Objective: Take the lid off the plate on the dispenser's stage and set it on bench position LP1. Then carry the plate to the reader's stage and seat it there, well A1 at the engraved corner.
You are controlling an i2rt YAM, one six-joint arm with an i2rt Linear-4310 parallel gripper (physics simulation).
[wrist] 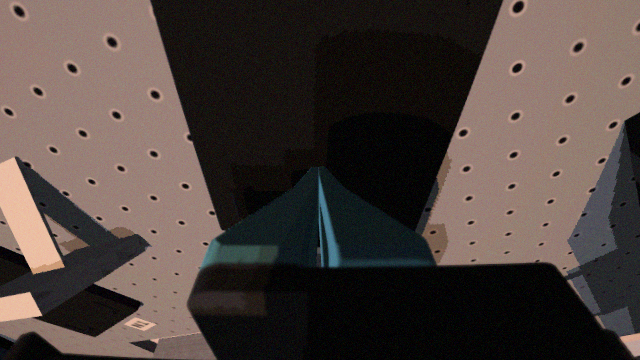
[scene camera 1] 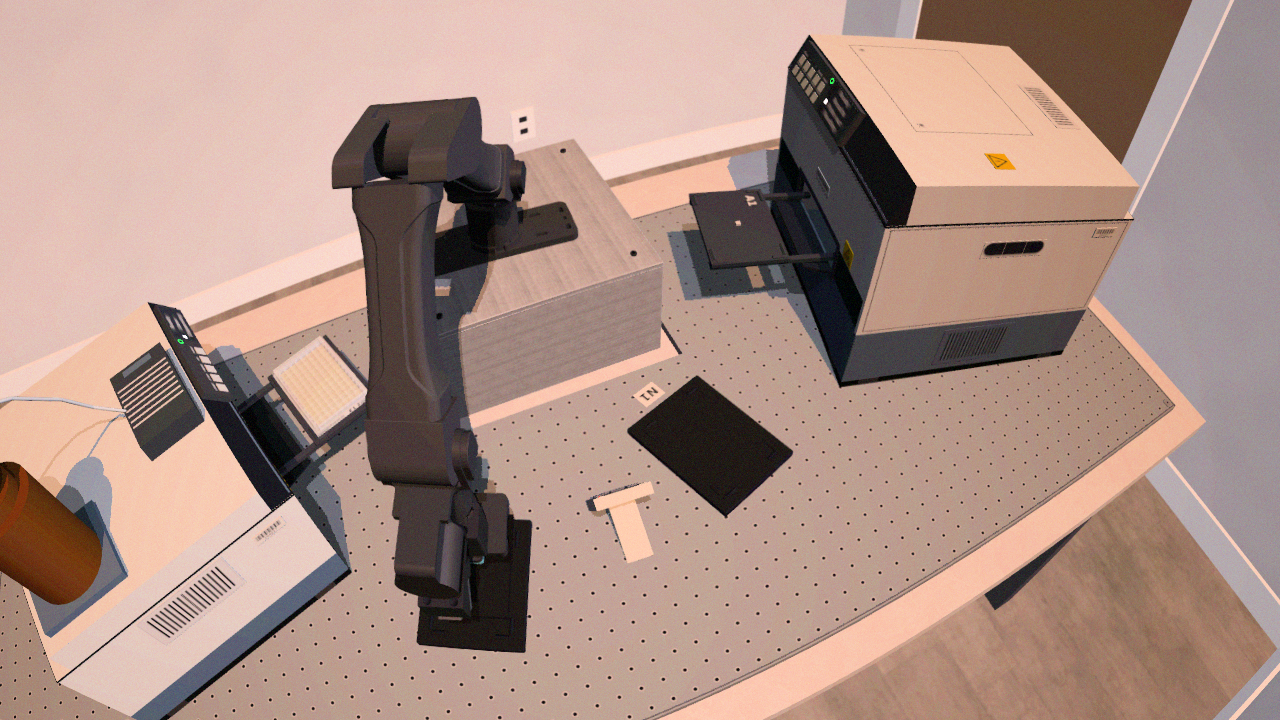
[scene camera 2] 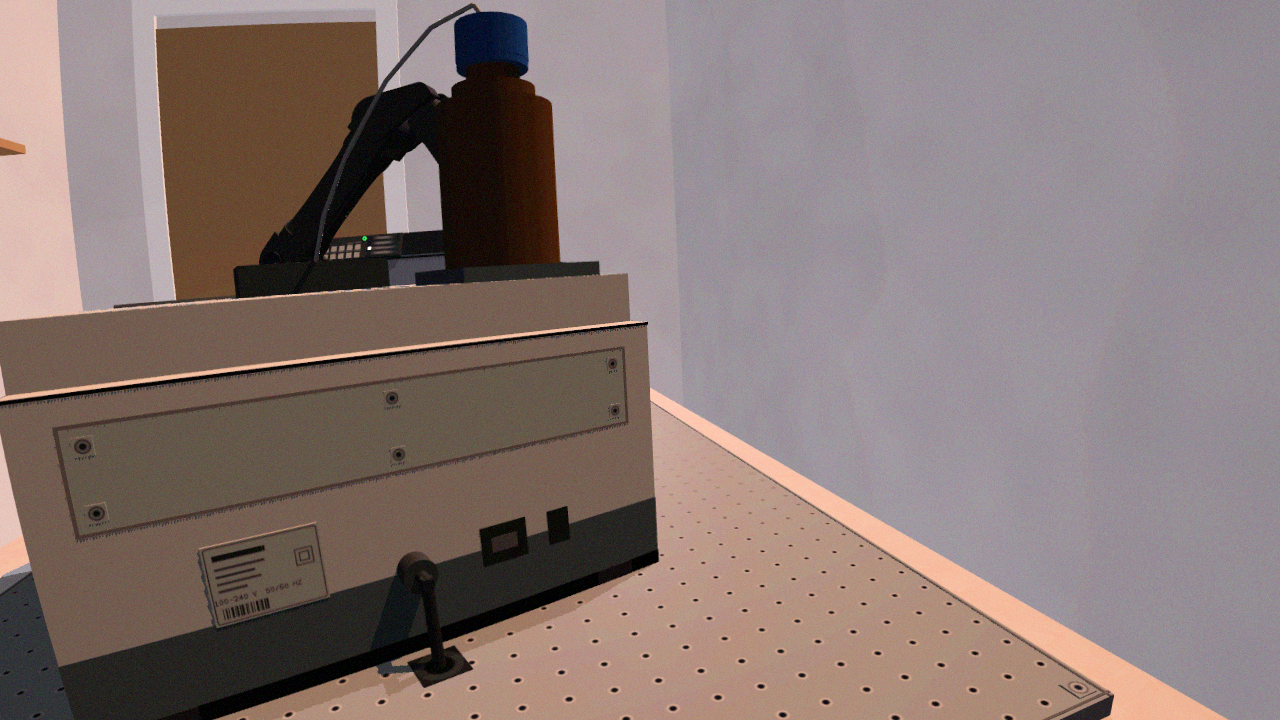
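The plate, with pale yellow wells, sits on the stage in front of the dispenser. No separate lid can be made out. My gripper is shut, its teal fingertips meeting with nothing between them. It is above a black bench pad near the front; whether this is LP1 cannot be read. The reader stands at the right in scene camera 1, with its dark stage out and bare, A1 engraved near its back edge.
Another black pad lies at mid-bench beside an "IN" label. A cream T-shaped piece is between the pads. The arm's grey block stands behind. A brown bottle stands on the dispenser.
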